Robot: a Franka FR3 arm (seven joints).
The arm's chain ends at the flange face. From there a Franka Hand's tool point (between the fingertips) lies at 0.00 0.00 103.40 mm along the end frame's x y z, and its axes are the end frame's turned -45 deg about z.
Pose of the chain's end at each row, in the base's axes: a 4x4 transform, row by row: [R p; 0 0 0 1], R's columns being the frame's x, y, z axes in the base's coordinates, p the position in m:
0.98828, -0.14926, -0.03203, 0.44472; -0.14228, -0.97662, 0.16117, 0.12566; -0.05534, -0.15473, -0.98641, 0.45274; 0, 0, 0, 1
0.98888, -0.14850, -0.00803, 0.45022; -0.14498, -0.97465, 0.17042, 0.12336; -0.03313, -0.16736, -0.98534, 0.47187; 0, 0, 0, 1
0.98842, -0.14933, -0.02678, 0.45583; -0.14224, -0.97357, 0.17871, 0.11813; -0.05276, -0.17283, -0.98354, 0.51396; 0, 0, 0, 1
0.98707, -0.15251, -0.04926, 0.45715; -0.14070, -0.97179, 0.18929, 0.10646; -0.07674, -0.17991, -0.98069, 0.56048; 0, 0, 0, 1
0.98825, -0.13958, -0.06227, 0.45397; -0.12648, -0.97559, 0.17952, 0.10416; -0.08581, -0.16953, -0.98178, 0.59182; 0, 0, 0, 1
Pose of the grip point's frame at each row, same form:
0.80436, 0.59328, -0.03203, 0.44141; 0.58997, -0.79118, 0.16117, 0.14232; 0.07028, -0.14854, -0.98641, 0.35075; 0, 0, 0, 1
0.80425, 0.59424, -0.00803, 0.44939; 0.58667, -0.79170, 0.17042, 0.14098; 0.09491, -0.14177, -0.98534, 0.36999; 0, 0, 0, 1
0.80451, 0.59333, -0.02678, 0.45306; 0.58784, -0.78900, 0.17871, 0.13661; 0.08490, -0.15952, -0.98354, 0.41226; 0, 0, 0, 1
0.80580, 0.59012, -0.04926, 0.45206; 0.58767, -0.78665, 0.18929, 0.12603; 0.07295, -0.18148, -0.98069, 0.45908; 0, 0, 0, 1
0.79750, 0.60010, -0.06227, 0.44753; 0.60041, -0.77928, 0.17952, 0.12272; 0.05920, -0.18055, -0.98178, 0.49030; 0, 0, 0, 1

